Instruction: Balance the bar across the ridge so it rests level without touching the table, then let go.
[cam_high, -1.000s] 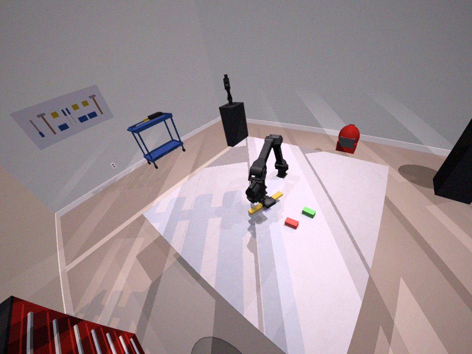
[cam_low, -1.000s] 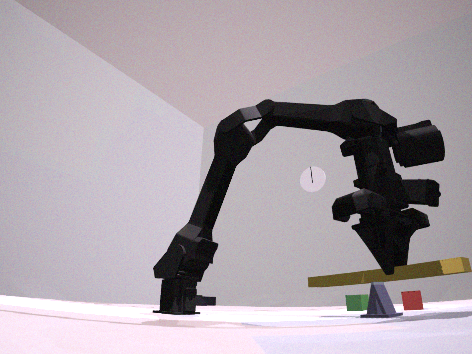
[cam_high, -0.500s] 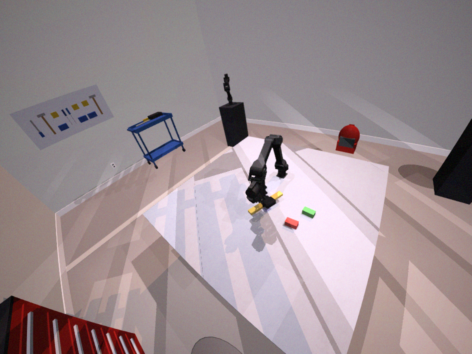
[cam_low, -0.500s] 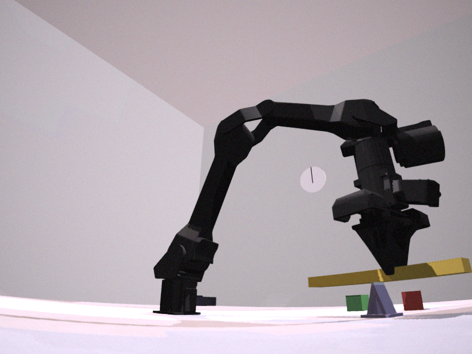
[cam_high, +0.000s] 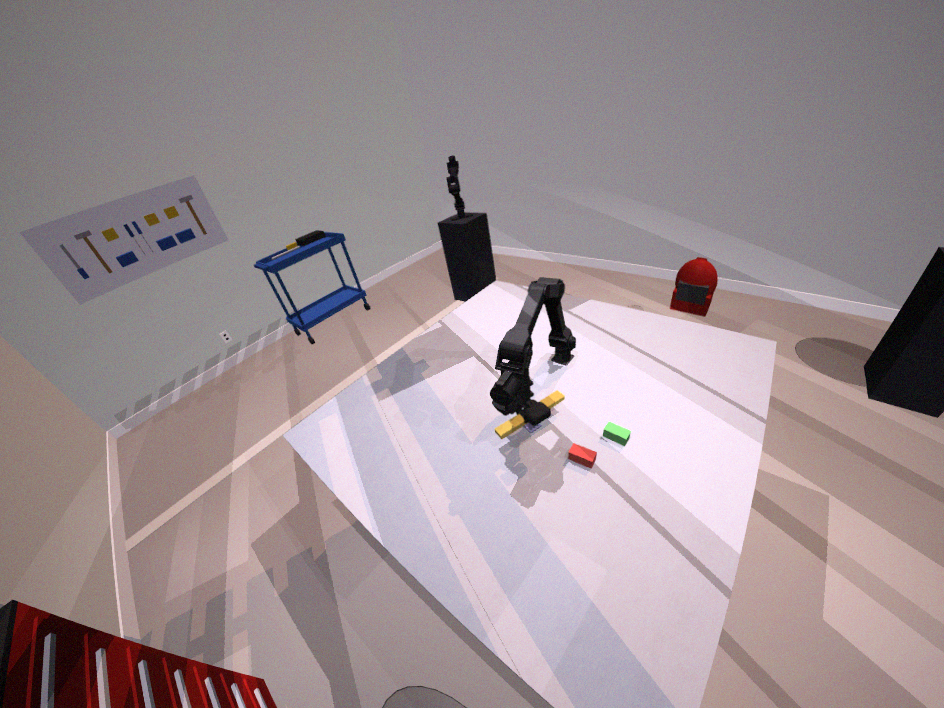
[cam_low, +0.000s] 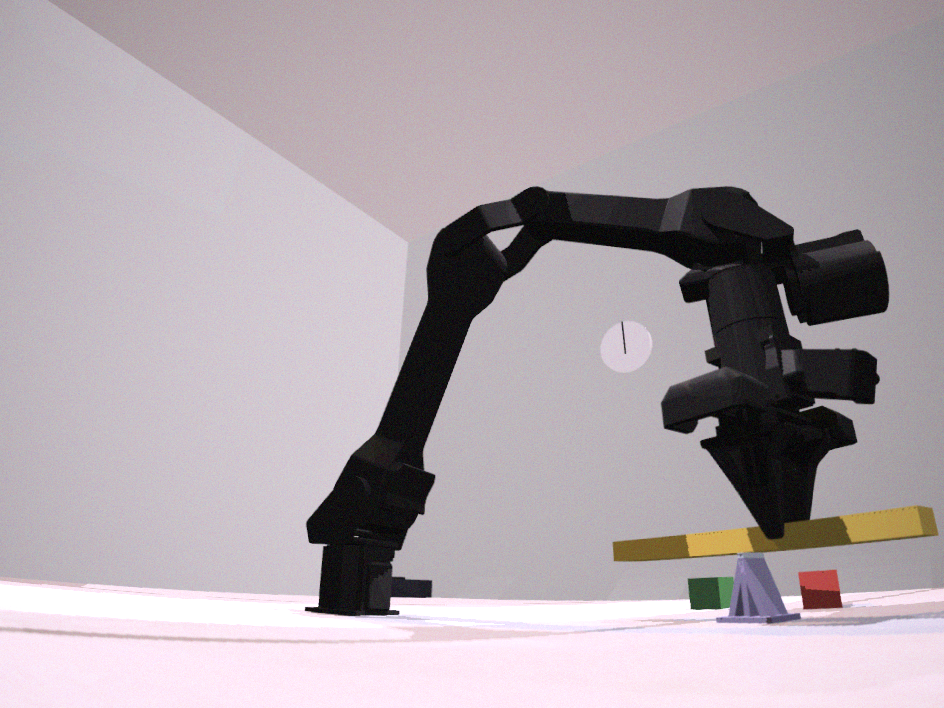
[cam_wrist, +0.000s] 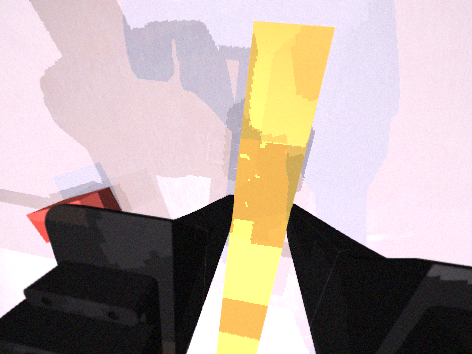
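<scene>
Right now my gripper tip is 3 cm past the bar and 1 cm to the right of it. Also, from my gripper tip: red block 19 cm to the left, 4 cm below; green block 11 cm behind, 24 cm to the left, 4 cm below.
</scene>
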